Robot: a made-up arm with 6 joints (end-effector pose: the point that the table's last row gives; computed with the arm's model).
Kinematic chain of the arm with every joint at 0, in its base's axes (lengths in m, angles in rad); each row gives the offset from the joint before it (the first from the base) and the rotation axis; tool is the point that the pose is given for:
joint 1: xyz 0 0 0.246 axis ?
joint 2: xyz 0 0 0 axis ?
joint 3: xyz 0 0 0.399 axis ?
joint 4: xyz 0 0 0 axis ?
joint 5: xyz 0.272 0 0 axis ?
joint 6: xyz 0 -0.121 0 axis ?
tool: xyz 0 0 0
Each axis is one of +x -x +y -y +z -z.
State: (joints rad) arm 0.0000 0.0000 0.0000 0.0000 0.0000 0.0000
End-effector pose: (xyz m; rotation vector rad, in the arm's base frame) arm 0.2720 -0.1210 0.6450 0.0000 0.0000 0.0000
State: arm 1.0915 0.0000 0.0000 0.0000 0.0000 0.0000
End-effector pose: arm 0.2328 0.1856 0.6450 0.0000 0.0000 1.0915
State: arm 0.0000 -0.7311 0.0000 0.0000 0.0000 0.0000
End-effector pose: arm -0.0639 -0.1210 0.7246 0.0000 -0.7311 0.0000
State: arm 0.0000 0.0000 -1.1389 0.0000 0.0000 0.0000
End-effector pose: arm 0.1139 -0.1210 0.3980 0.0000 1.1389 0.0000
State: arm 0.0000 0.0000 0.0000 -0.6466 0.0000 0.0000
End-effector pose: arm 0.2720 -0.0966 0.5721 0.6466 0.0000 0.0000
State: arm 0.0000 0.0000 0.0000 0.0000 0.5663 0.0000
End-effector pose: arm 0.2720 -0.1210 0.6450 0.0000 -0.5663 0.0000
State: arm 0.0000 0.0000 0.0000 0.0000 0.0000 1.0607
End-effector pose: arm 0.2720 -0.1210 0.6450 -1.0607 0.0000 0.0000
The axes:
joint 1: +z
joint 2: +y
joint 3: -y
joint 4: -x
joint 5: -y
joint 6: -x

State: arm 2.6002 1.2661 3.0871 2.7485 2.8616 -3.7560
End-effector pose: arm -0.2876 0.0425 0.6178 -1.2431 0.7074 2.2359
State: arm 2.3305 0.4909 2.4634 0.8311 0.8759 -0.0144
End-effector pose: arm 0.0595 0.0558 0.8133 1.9079 -1.8418 0.1221
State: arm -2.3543 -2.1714 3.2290 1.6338 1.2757 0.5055
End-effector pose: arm 0.0500 0.0394 -0.1129 -1.0016 0.7651 -0.6421
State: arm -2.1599 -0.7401 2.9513 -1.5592 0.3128 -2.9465
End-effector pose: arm 0.3123 0.4699 0.5017 0.9395 1.2845 0.6530
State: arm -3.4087 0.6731 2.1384 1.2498 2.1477 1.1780
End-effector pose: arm -0.1473 0.0799 0.8406 1.9747 -1.2555 -1.3790
